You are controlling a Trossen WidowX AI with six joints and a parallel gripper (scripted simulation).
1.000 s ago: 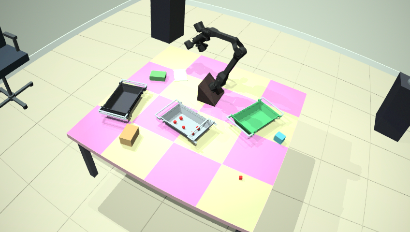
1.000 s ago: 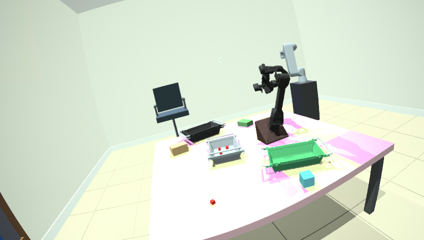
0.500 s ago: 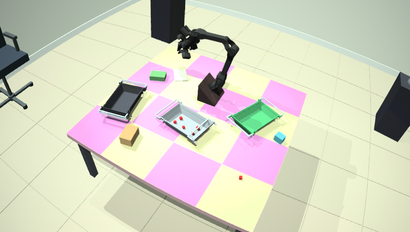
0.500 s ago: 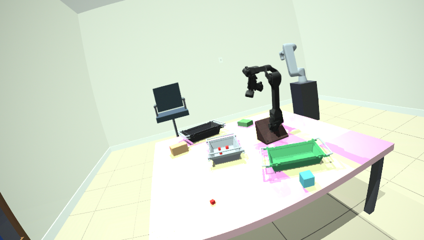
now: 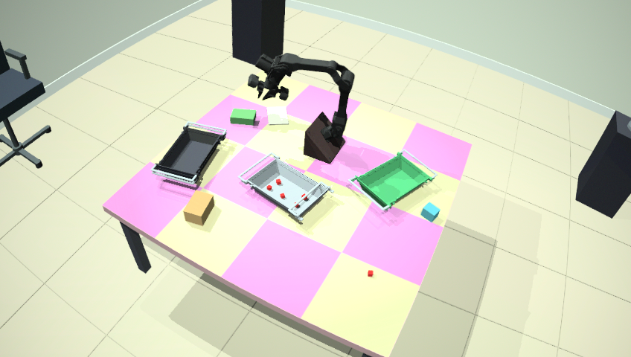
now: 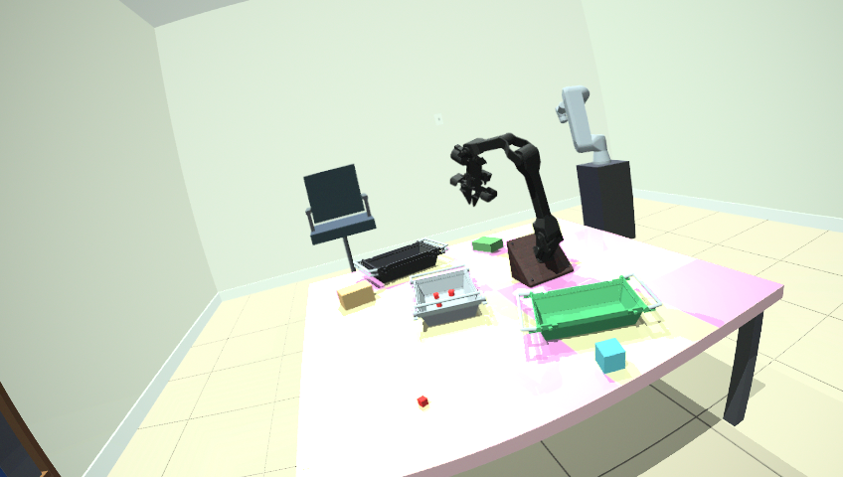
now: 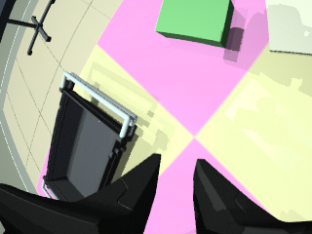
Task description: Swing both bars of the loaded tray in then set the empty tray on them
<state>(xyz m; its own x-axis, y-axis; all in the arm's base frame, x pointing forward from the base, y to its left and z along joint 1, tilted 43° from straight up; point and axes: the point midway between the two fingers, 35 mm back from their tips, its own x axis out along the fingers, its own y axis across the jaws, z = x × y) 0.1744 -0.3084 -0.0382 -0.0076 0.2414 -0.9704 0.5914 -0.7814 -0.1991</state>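
Right now the green tray is 65 cm to the left of my gripper tip, 20 cm below it and 10 cm behind it. The rest, counted from my gripper tip: orange block: 51 cm ahead, 21 cm below, 8 cm to the left; green block: 22 cm below, 17 cm to the right, 8 cm behind; white card: 24 cm below, 21 cm behind, 6 cm to the right.
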